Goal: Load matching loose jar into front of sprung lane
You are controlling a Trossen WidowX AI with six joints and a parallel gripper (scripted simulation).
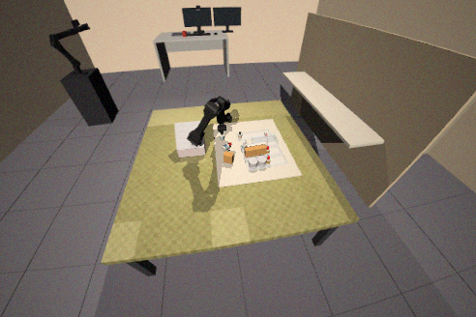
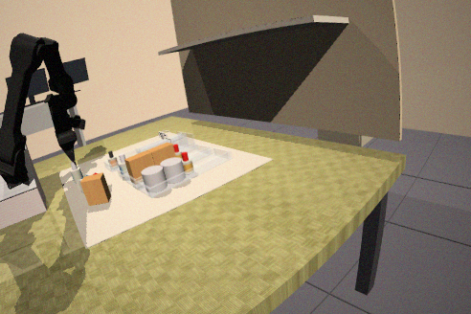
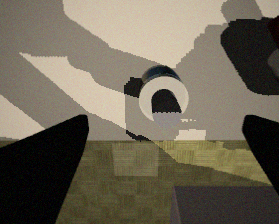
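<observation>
Now: the orange box 24 cm to the right of my gripper tip, 5 cm below it and 1 cm ahead of it. From my gripper tip the other things lie so: wall shelf (65 cm ahead, 29 cm above, 16 cm to the right).
</observation>
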